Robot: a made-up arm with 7 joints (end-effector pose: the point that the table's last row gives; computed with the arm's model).
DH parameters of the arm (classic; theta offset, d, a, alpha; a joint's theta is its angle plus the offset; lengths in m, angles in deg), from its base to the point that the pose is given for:
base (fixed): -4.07 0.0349 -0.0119 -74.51
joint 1: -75.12 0.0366 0.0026 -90
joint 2: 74 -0.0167 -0.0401 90
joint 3: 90 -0.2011 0.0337 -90
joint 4: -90 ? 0.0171 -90
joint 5: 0 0.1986 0.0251 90
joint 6: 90 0.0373 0.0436 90
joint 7: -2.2 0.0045 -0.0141 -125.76
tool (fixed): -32.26 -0.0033 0 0
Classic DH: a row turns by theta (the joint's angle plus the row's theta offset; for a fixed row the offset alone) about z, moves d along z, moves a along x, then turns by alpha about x.
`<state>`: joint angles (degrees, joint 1 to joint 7).
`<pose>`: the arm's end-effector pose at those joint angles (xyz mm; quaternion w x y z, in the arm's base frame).
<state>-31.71 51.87 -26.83 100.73 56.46 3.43 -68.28</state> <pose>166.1 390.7 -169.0 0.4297 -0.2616 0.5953 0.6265</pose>
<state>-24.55 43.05 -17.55 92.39 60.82 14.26 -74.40</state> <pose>159.8 351.1 -227.1 0.3757 -0.2792 0.6151 0.6345</pose>
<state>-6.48 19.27 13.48 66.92 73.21 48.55 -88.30</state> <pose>103.4 280.2 -295.4 0.2069 -0.4178 0.5010 0.7291</pose>
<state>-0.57 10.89 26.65 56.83 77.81 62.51 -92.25</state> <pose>62.0 279.1 -291.5 0.1166 -0.4691 0.3793 0.7889</pose>
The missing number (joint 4, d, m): 0.0317
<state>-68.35 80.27 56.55 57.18 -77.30 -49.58 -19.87</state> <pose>-6.0 458.3 162.1 0.1323 0.2166 0.7755 0.5781</pose>
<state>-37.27 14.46 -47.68 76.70 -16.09 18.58 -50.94</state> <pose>265.9 110.7 -284.3 0.4050 -0.6844 0.5270 0.2997</pose>
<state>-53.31 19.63 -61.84 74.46 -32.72 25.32 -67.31</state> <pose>339.1 100.1 -208.4 0.3405 -0.7086 0.5623 0.2565</pose>
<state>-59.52 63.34 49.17 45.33 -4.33 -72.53 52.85</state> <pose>84.0 388.4 203.1 0.0154 -0.0644 -0.8801 -0.4702</pose>
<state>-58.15 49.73 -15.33 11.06 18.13 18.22 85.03</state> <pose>302.8 118.4 139.4 0.4983 -0.1245 -0.8122 -0.2768</pose>
